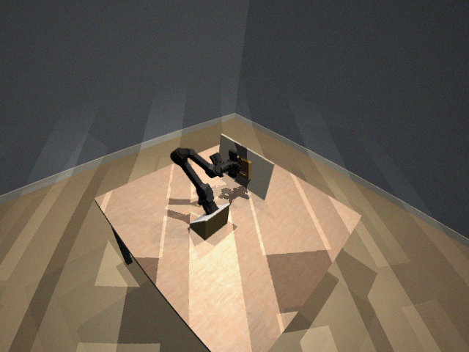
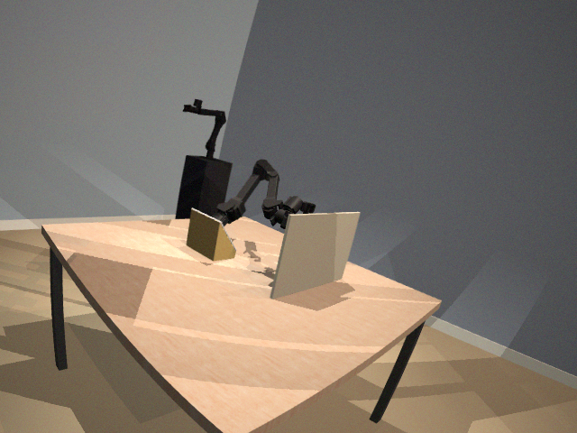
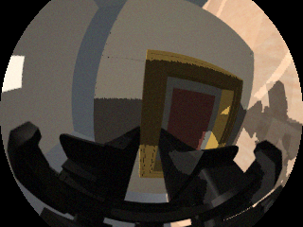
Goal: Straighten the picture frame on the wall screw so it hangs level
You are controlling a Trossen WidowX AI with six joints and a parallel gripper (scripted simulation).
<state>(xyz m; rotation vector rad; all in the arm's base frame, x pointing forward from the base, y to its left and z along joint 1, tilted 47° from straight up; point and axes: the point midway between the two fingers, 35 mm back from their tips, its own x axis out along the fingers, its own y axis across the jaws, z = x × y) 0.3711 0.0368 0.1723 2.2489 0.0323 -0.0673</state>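
The picture frame is 5 cm below my gripper tip and 1 cm to the right of it. From my gripper tip the other things lie so: wall panel 6 cm below, 2 cm ahead.
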